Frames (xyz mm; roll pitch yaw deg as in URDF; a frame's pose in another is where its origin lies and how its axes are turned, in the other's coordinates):
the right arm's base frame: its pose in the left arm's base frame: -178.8 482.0 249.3 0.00 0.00 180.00
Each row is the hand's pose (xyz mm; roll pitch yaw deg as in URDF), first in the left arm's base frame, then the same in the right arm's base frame.
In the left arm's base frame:
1: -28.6 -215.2 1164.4 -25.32 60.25 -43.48
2: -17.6 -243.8 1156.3 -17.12 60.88 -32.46
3: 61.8 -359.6 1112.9 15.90 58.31 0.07
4: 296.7 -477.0 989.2 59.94 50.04 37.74
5: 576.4 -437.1 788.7 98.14 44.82 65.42
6: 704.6 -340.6 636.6 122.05 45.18 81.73
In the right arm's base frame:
1: -150.2 697.2 915.1 -25.32 60.25 136.52
2: -161.2 725.8 907.0 -17.12 60.88 147.54
3: -240.6 841.6 863.6 15.90 58.31 -179.93
4: -475.5 959.0 739.9 59.94 50.04 -142.26
5: -755.2 919.1 539.4 98.14 44.82 -114.58
6: -883.4 822.6 387.3 122.05 45.18 -98.27

